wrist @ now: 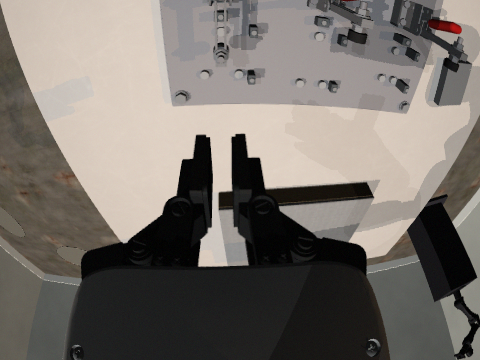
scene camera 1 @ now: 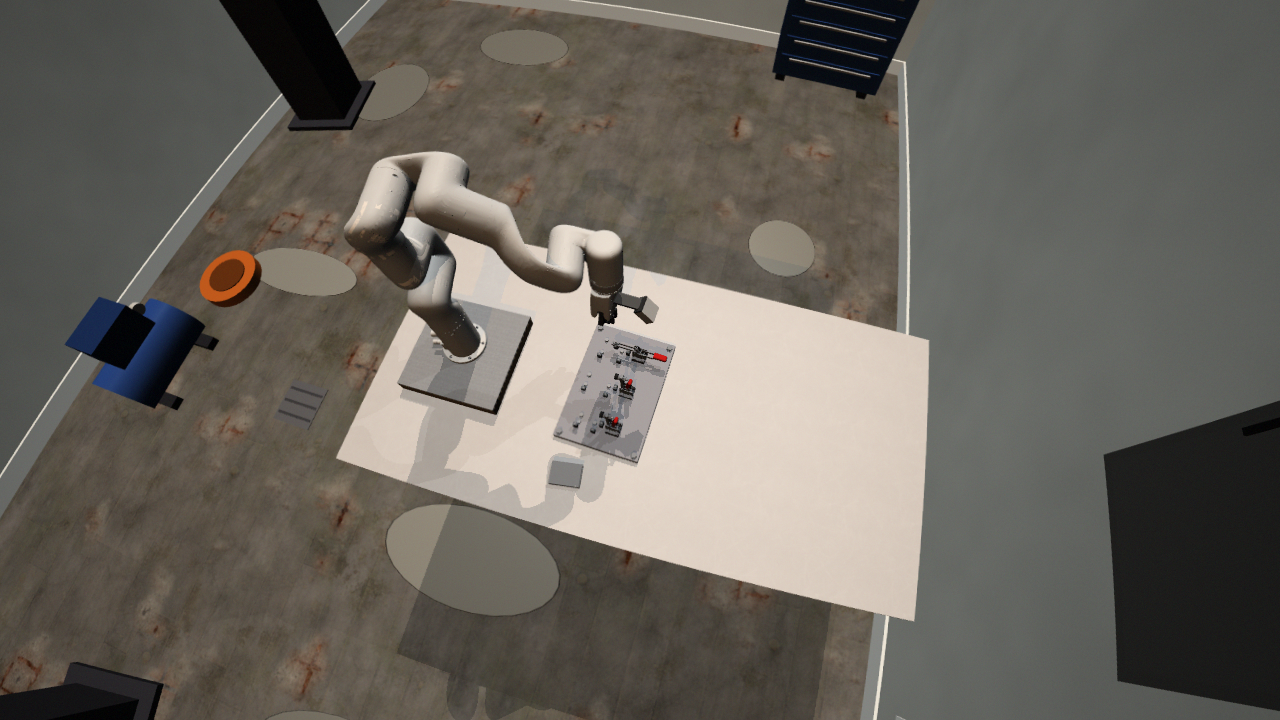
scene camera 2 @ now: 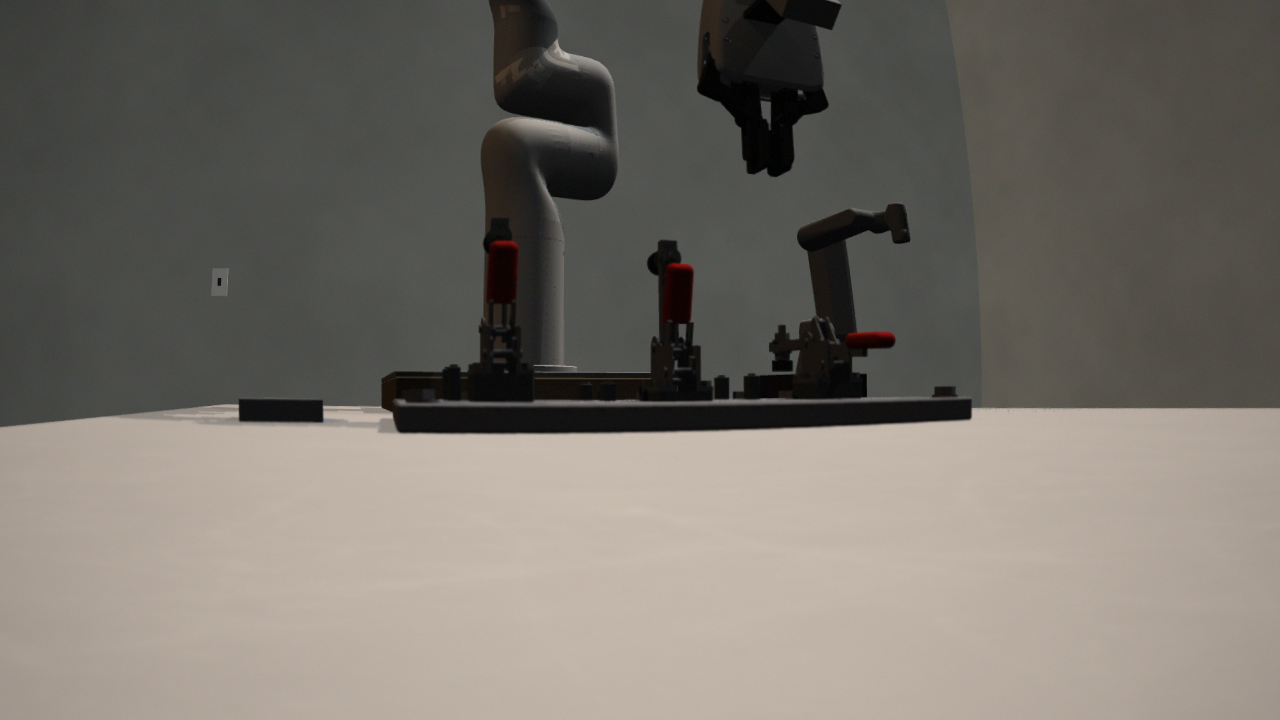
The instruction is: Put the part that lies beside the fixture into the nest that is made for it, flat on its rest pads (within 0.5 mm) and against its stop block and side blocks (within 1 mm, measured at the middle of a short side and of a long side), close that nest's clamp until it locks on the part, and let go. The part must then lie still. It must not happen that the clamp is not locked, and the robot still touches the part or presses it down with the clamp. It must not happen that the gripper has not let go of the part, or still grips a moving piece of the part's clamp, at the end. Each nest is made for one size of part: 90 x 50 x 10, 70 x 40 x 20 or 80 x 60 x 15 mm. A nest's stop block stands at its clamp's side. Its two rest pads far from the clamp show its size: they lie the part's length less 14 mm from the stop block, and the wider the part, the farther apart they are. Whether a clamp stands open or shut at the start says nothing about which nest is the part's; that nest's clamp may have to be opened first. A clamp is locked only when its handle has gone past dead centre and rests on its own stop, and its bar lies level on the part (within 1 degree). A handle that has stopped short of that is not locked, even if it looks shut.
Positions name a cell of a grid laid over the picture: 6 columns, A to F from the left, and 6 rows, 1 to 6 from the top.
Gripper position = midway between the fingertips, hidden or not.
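Note:
My gripper (scene camera 2: D2) visible, also in scene camera 1 (scene camera 1: C3), wrist view (wrist: C3). Grey fixture plate (scene camera 2: C4) visible, also in scene camera 1 (scene camera 1: C4), wrist view (wrist: D1).

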